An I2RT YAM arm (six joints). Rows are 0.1 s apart.
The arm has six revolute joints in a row. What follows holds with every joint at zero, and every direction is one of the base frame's. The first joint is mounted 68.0 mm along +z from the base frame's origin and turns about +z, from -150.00 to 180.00 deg. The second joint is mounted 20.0 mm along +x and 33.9 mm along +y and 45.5 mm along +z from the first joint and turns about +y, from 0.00 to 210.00 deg. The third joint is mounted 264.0 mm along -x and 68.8 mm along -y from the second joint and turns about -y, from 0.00 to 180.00 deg. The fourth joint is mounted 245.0 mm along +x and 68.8 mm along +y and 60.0 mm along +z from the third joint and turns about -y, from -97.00 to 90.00 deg. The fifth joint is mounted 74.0 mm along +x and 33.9 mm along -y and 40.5 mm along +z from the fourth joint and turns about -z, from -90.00 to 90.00 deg. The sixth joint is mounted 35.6 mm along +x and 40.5 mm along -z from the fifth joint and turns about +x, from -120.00 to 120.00 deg. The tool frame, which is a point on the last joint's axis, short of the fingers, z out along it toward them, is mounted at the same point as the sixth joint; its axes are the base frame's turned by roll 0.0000, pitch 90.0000 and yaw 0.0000 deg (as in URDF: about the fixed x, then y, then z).
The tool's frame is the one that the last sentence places.
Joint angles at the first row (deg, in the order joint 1, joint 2, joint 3, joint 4, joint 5, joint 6):
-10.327 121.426 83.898 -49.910 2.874 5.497
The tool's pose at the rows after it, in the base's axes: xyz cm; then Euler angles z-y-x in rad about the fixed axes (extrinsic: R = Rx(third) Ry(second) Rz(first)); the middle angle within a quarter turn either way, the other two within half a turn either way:
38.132, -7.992, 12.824, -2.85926, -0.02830, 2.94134
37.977, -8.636, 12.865, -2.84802, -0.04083, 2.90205
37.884, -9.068, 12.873, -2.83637, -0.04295, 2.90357
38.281, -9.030, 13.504, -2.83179, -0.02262, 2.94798
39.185, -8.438, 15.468, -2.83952, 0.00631, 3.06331
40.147, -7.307, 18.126, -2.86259, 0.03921, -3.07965
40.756, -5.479, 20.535, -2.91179, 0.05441, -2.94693
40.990, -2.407, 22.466, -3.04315, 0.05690, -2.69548
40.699, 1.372, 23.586, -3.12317, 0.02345, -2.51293
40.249, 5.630, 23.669, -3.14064, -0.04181, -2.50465
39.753, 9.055, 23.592, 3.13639, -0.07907, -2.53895
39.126, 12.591, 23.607, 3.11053, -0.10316, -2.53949
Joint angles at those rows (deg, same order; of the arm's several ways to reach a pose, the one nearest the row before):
-10.787 121.426 83.896 -51.920 11.573 5.497
-11.552 121.426 83.919 -52.052 13.912 5.496
-12.208 121.426 83.941 -52.052 13.846 5.518
-12.273 121.382 85.514 -53.035 11.114 5.497
-11.769 121.382 90.389 -57.735 4.317 5.476
-10.655 121.383 96.620 -63.681 -3.901 5.453
-8.644 121.361 101.974 -69.167 -11.486 4.972
-5.518 121.119 105.360 -73.275 -25.737 1.082
-1.017 120.202 105.754 -74.630 -36.031 0.775
4.972 120.093 105.733 -74.937 -36.556 4.469
9.978 120.114 105.732 -74.215 -34.763 8.711
15.005 120.115 105.735 -72.381 -34.807 12.404

